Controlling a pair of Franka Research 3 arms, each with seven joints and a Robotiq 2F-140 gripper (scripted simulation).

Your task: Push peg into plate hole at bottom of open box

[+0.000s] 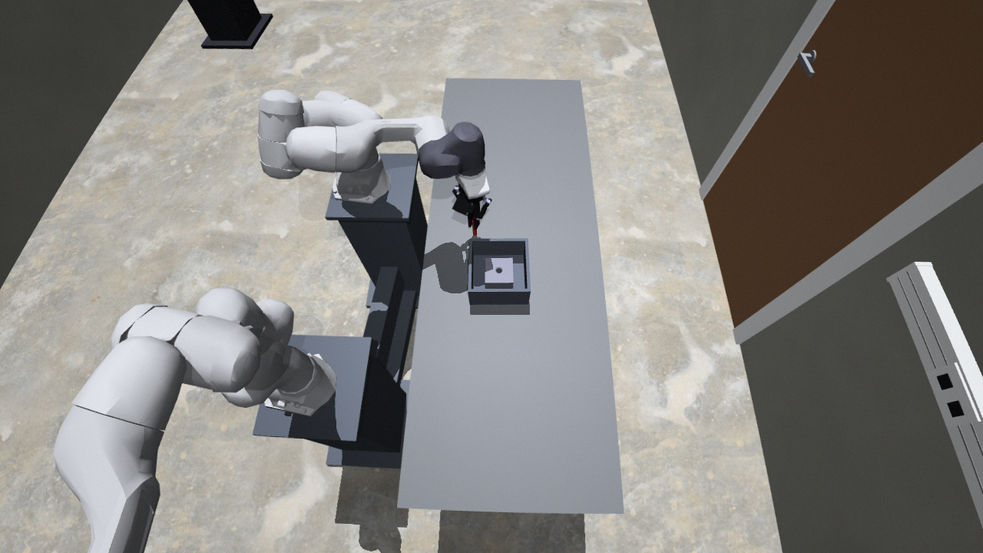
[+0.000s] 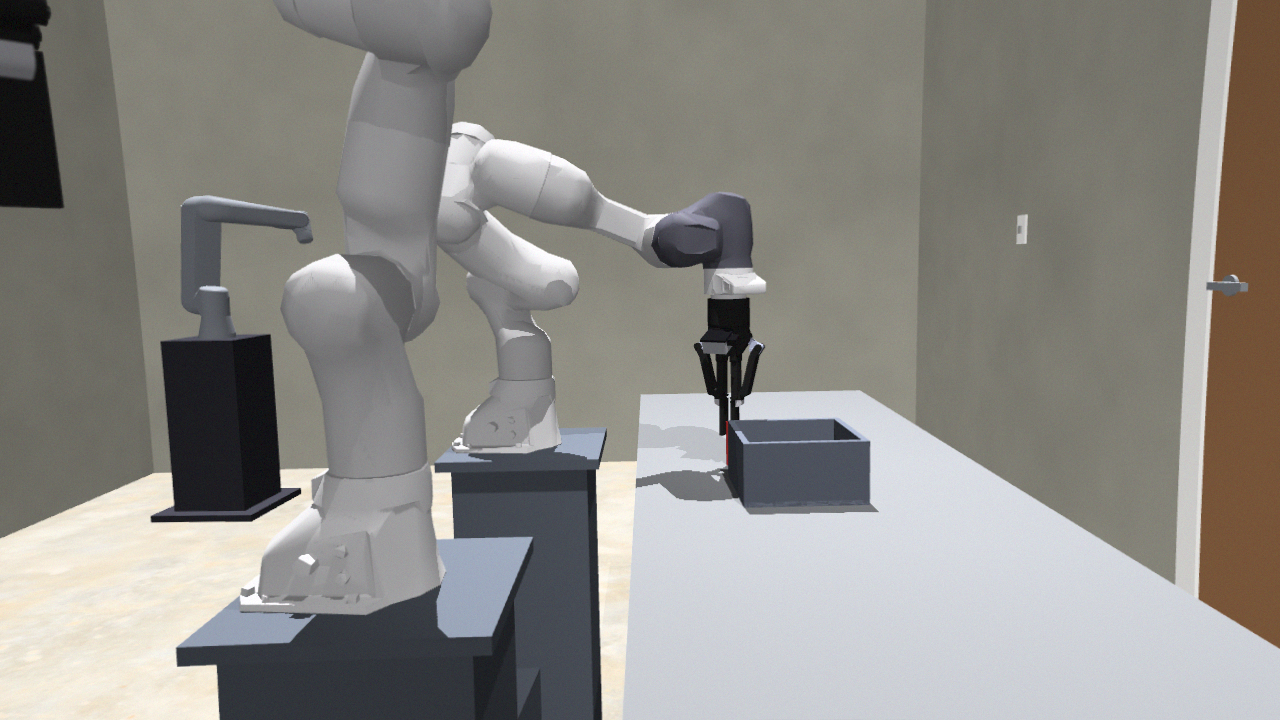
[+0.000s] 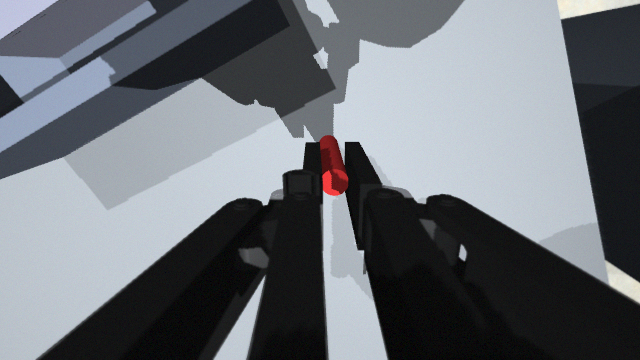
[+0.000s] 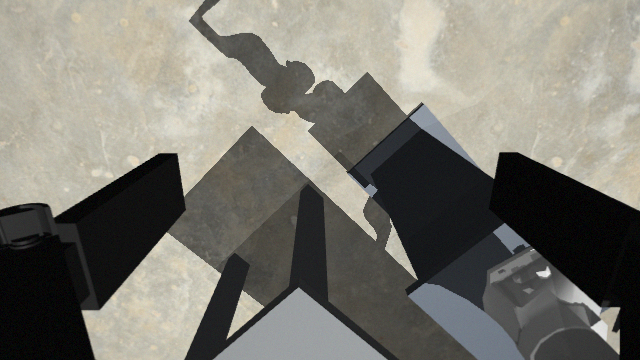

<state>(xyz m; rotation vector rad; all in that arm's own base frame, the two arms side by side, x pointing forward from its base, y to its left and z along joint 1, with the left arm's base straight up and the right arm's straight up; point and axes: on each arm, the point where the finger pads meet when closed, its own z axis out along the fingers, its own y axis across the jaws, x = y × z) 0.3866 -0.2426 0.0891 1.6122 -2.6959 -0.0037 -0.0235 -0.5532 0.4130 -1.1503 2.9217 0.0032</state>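
Right now my left hand is 50 mm above the red peg. The rest, counted from my left hand: plate (100 mm ahead, 160 mm to the right, 50 mm below); then dark box (100 mm ahead, 160 mm to the right, 60 mm below).
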